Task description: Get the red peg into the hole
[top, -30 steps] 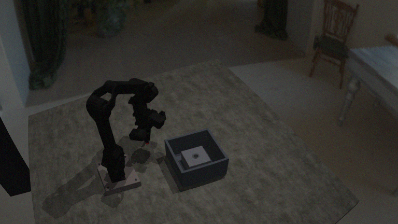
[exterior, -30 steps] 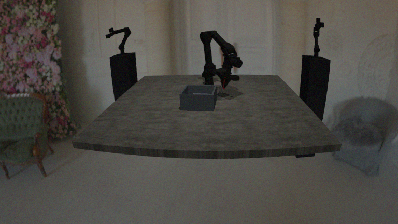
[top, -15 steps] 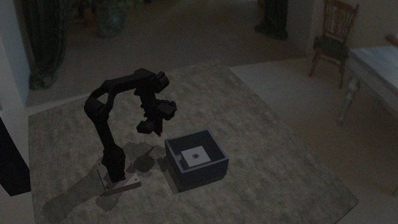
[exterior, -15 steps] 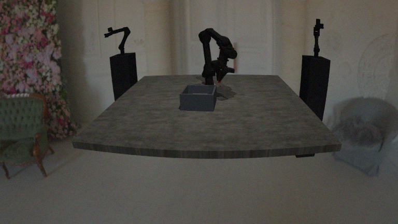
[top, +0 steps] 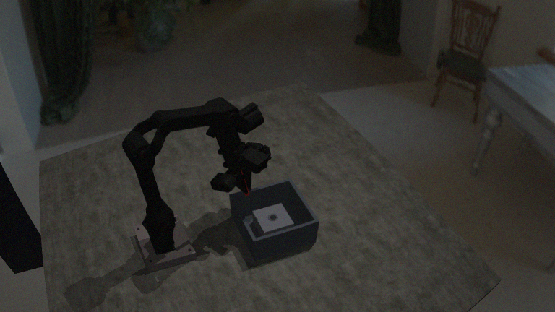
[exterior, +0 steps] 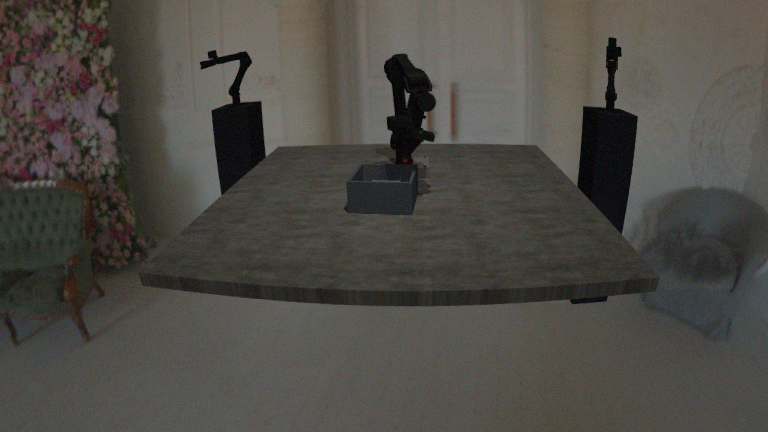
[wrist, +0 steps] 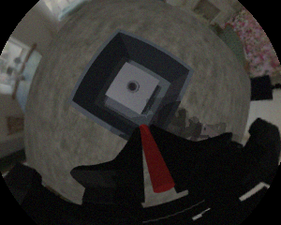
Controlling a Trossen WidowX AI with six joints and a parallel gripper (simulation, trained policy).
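Now: the plate 80 mm below my gripper tip, 60 mm to the right of it and 50 mm ahead of it. From my gripper tip the other things lie so: box (100 mm below, 60 mm to the right, 50 mm ahead); then red peg (30 mm above, 10 mm to the left, 10 mm behind).
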